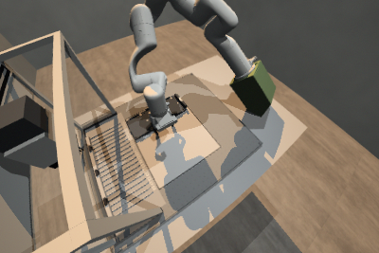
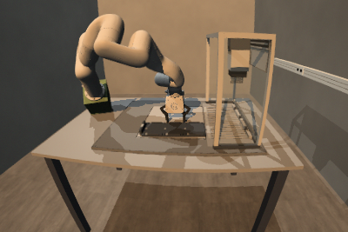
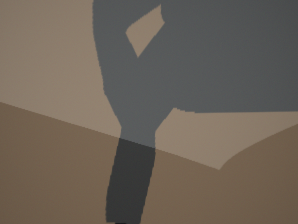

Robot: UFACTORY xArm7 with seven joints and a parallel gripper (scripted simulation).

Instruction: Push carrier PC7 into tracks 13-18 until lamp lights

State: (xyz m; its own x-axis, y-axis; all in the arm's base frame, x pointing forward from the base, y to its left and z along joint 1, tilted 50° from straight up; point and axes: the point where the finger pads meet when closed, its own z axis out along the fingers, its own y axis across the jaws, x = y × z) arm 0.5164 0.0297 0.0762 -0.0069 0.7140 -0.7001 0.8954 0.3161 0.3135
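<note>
My gripper is now 90 mm to the left of the carrier PC7.
</note>
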